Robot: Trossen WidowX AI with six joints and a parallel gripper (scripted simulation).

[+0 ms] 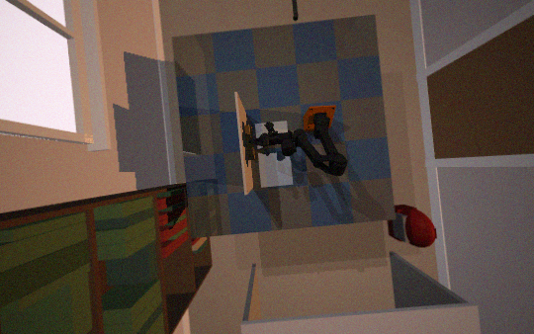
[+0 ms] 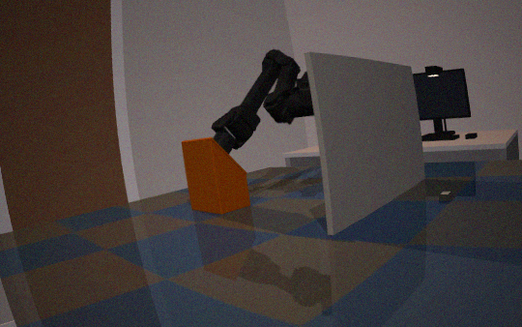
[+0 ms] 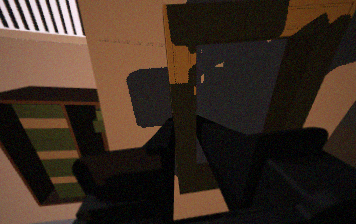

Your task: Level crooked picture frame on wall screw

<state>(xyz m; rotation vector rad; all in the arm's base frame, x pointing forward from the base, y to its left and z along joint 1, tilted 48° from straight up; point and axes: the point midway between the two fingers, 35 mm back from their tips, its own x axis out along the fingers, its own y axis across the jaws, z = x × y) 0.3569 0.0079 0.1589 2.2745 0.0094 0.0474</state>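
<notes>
My gripper tip is now 5 cm above the picture frame and 1 cm short of it. From my gripper tip the other things lie so: wall panel (7 cm below, 2 cm to the left, 2 cm ahead).
</notes>
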